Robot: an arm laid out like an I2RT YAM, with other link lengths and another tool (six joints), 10 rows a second.
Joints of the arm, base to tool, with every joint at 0 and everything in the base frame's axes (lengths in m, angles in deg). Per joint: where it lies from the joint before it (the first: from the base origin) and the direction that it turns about. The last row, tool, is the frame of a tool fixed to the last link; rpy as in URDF.
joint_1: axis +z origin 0 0 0.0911
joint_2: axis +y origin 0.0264 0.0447 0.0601
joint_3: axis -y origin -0.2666 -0.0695 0
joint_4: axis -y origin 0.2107 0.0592 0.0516
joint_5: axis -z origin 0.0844 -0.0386 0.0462
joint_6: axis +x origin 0.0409 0 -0.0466
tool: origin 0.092 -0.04 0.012 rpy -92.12 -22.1 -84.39
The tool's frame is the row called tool.
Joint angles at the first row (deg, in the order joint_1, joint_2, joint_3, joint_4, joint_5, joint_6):
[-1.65 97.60 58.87 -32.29 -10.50 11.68]
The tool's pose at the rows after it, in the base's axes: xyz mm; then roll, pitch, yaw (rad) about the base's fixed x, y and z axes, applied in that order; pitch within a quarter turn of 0, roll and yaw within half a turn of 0:
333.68 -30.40 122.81 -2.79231 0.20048 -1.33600
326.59 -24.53 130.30 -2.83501 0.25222 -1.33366
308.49 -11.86 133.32 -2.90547 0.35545 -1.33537
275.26 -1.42 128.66 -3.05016 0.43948 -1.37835
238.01 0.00 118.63 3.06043 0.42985 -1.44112
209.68 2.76 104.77 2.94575 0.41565 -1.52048
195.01 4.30 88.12 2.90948 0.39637 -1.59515
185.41 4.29 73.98 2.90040 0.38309 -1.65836
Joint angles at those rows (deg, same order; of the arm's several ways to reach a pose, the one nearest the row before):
[-1.65 97.60 61.67 -36.07 -10.55 11.70]
[-1.65 97.54 64.86 -42.41 -12.88 11.68]
[-1.56 97.30 66.83 -49.89 -17.69 11.68]
[-1.04 97.32 66.50 -58.09 -20.58 11.73]
[0.32 97.34 63.39 -63.39 -18.59 12.67]
[1.61 97.34 58.44 -63.27 -17.89 16.14]
[2.26 97.36 53.12 -58.50 -17.74 20.60]
[2.26 97.36 48.64 -53.45 -17.78 24.27]

